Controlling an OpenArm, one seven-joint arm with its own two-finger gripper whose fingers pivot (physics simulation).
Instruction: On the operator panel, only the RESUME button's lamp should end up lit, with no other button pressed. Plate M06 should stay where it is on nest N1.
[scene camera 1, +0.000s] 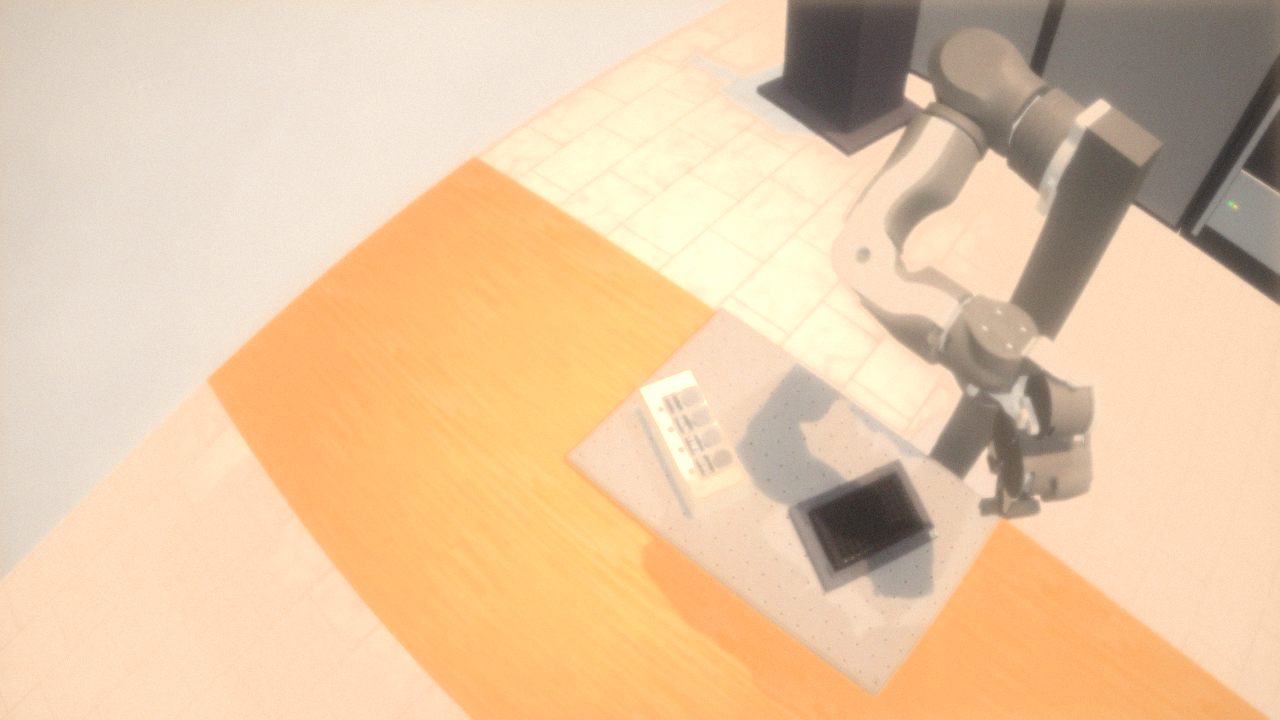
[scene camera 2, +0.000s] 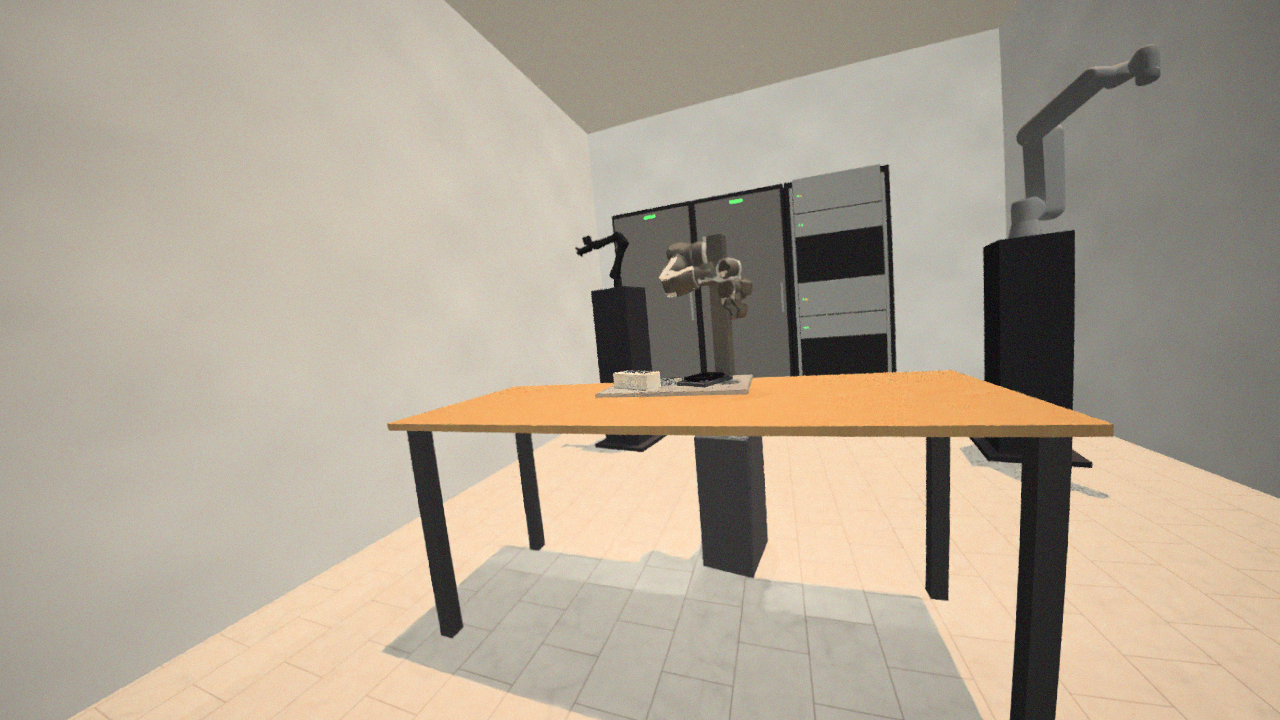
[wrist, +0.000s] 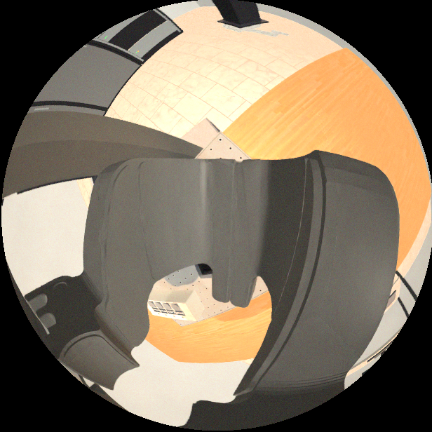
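Note:
The cream operator panel (scene camera 1: 717, 487) (scene camera 2: 637, 380) (wrist: 192, 303) stands on the grey perforated board (scene camera 1: 617, 454) (wrist: 220, 145). It has a row of grey round buttons with dark labels and small reddish dots beside them. The labels are too blurred to read, and I cannot tell whether any lamp is lit. A black plate (scene camera 1: 868, 523) (scene camera 2: 704, 379) lies in a dark frame-like holder on the same board; its marking and the nest's are unreadable. My gripper (scene camera 1: 1011, 506) (scene camera 2: 737, 312) (wrist: 243, 235) is shut and empty, its fingertips together, raised above and away from the panel, beyond the plate's side.
The board lies at a corner of the orange table (scene camera 1: 429, 358) (scene camera 2: 850, 402). The arm's upright post (scene camera 1: 1087, 223) (scene camera 2: 722, 344) stands behind the board. Dark pedestals (scene camera 2: 619, 331) (scene camera 2: 1029, 313) bearing other arms and grey cabinets (scene camera 2: 742, 286) stand farther off.

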